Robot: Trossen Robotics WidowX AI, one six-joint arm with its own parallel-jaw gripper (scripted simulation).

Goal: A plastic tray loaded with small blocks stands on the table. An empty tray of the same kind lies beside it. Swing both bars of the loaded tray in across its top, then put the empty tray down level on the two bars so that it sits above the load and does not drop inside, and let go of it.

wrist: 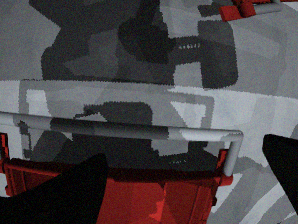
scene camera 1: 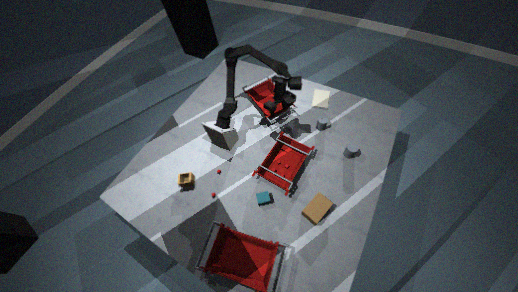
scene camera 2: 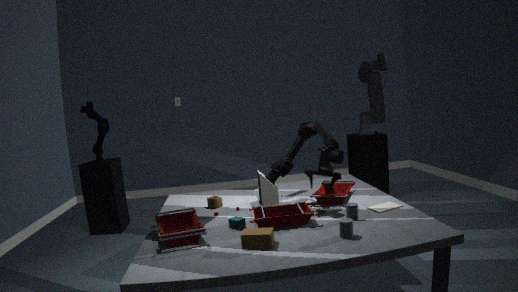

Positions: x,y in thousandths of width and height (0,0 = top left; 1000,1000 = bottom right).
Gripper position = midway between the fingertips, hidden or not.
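The gripper (wrist: 636,690) is visible, and the scene also shows a red tray (scene camera 1: 509,317).
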